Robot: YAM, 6 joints.
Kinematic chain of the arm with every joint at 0, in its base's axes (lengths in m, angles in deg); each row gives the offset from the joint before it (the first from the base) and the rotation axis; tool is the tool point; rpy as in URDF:
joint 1: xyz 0 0 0.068 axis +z
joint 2: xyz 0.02 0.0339 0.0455 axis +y
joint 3: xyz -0.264 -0.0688 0 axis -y
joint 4: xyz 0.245 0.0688 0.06 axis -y
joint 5: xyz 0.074 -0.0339 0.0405 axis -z
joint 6: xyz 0.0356 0 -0.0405 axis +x
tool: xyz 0 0 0 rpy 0 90 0
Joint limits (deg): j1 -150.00..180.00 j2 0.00..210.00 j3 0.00..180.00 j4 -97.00..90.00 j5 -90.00..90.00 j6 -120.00..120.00
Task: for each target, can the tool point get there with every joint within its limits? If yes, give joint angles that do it. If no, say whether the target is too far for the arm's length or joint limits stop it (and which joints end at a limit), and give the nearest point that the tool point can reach.
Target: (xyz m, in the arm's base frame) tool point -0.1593 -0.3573 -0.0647
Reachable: yes | joints -117.98 148.16 68.33 16.55 -49.17 -95.11
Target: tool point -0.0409 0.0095 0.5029
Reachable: yes | joints -29.61 24.10 53.97 61.12 19.66 77.95
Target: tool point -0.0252 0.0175 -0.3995
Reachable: no: joint limits stop it (at a limit: joint 2) | nearest point -0.0566 0.0393 -0.3326 | short by 0.077 m
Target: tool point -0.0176 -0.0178 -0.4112
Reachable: no: joint limits stop it (at a limit: joint 2) | nearest point -0.0489 -0.0495 -0.3329 | short by 0.090 m
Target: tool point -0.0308 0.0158 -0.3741
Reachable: no: joint limits stop it (at a limit: joint 2) | nearest point -0.0552 0.0283 -0.3285 | short by 0.053 m
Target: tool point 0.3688 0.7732 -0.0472
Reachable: no: too far | nearest point 0.2732 0.5728 -0.0046 | short by 0.226 m
